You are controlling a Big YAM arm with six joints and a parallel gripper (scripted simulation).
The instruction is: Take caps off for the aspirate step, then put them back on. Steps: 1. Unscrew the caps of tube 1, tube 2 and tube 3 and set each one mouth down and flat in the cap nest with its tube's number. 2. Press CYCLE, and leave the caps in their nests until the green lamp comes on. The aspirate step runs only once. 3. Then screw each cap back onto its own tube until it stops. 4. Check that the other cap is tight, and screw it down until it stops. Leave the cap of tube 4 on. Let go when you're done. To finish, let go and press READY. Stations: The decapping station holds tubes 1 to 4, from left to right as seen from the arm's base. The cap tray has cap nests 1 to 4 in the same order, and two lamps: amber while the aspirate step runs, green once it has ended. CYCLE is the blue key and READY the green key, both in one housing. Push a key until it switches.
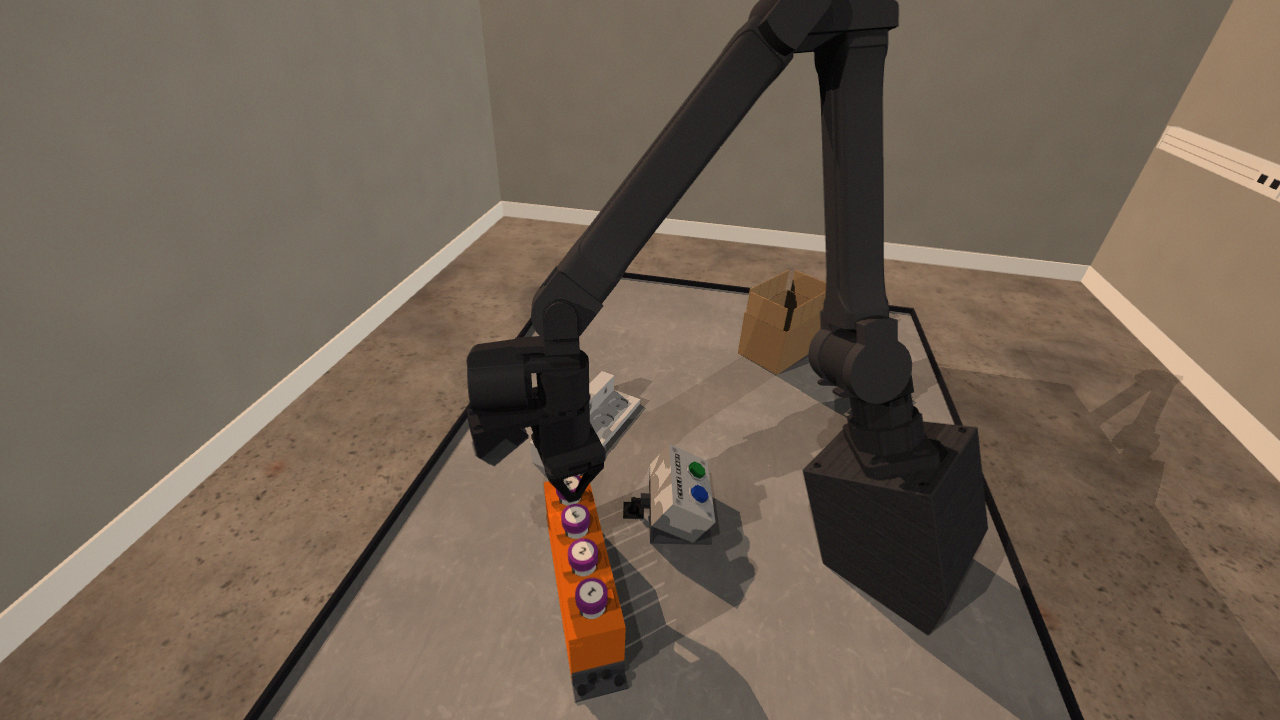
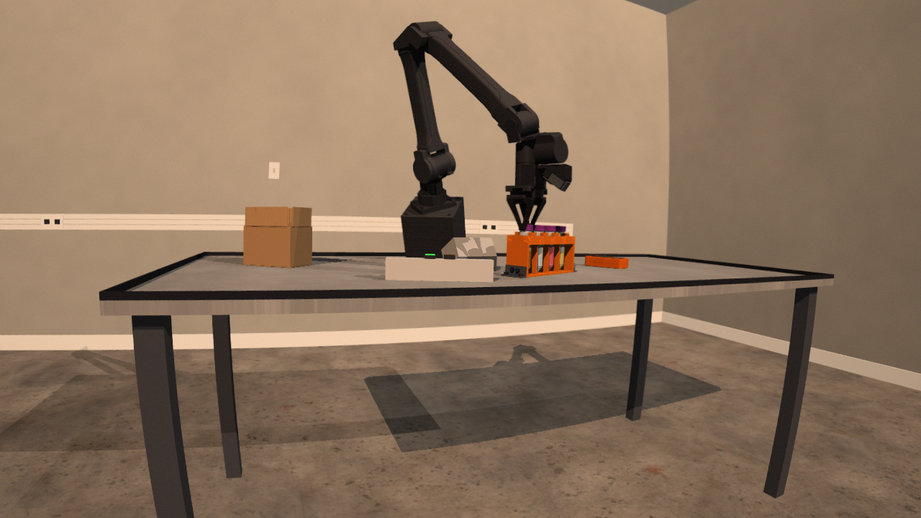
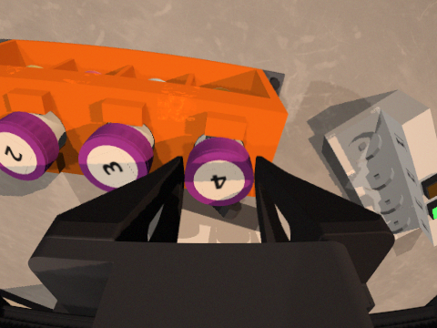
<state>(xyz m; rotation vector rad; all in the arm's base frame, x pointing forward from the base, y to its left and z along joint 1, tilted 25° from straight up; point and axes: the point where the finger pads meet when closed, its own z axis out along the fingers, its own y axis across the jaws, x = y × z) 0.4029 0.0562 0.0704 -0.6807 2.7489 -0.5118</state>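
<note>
The green key is 180 mm behind my hand, 80 mm to the right of it and 50 mm below it. Round my hand: blue key (180 mm behind, 50 mm below, 40 mm to the right); key housing (160 mm behind, 60 mm to the right, 60 mm below); cardboard box (510 mm to the right, 380 mm behind, 50 mm below).
</note>
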